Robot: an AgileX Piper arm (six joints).
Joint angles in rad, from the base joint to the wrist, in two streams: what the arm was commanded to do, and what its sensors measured. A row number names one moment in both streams.
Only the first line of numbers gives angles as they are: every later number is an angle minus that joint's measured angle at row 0.
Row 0, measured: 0.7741, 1.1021, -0.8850, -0.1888, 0.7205, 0.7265
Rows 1 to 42, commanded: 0.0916, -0.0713, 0.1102, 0.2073, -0.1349, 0.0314; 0.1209, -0.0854, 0.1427, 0.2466, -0.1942, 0.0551; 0.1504, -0.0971, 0.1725, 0.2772, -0.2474, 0.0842; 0.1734, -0.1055, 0.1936, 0.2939, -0.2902, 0.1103; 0.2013, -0.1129, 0.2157, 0.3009, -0.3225, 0.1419; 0.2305, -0.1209, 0.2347, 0.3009, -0.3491, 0.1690; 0.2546, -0.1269, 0.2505, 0.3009, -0.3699, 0.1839; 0.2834, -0.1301, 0.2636, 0.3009, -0.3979, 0.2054; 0.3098, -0.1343, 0.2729, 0.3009, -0.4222, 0.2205; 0.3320, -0.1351, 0.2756, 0.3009, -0.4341, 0.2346; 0.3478, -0.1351, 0.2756, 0.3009, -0.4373, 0.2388; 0.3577, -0.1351, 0.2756, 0.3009, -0.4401, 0.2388; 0.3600, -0.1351, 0.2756, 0.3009, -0.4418, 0.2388; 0.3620, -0.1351, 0.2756, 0.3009, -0.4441, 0.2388; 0.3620, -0.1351, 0.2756, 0.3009, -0.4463, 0.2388; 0.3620, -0.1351, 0.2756, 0.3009, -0.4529, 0.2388; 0.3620, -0.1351, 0.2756, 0.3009, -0.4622, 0.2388; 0.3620, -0.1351, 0.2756, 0.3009, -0.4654, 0.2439; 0.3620, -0.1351, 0.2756, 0.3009, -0.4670, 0.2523; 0.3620, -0.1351, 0.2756, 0.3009, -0.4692, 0.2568; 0.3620, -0.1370, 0.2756, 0.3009, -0.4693, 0.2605; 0.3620, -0.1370, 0.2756, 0.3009, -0.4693, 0.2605; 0.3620, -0.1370, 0.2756, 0.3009, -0.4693, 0.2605; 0.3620, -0.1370, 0.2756, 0.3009, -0.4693, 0.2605; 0.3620, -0.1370, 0.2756, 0.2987, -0.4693, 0.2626; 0.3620, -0.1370, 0.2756, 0.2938, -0.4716, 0.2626; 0.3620, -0.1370, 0.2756, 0.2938, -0.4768, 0.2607; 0.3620, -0.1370, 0.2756, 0.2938, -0.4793, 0.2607; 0.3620, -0.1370, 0.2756, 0.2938, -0.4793, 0.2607; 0.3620, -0.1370, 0.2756, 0.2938, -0.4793, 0.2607; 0.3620, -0.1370, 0.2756, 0.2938, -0.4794, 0.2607; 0.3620, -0.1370, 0.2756, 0.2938, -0.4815, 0.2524; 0.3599, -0.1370, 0.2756, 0.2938, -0.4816, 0.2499; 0.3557, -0.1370, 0.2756, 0.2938, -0.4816, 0.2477; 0.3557, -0.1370, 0.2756, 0.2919, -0.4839, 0.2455; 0.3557, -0.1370, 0.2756, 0.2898, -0.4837, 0.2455; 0.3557, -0.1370, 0.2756, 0.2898, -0.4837, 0.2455; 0.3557, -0.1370, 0.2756, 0.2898, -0.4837, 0.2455; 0.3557, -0.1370, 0.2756, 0.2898, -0.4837, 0.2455; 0.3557, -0.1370, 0.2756, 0.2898, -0.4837, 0.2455; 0.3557, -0.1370, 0.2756, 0.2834, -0.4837, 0.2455; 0.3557, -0.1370, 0.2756, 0.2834, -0.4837, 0.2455
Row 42, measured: 0.3599, -0.1272, 0.2718, 0.3019, -0.4687, 0.2622
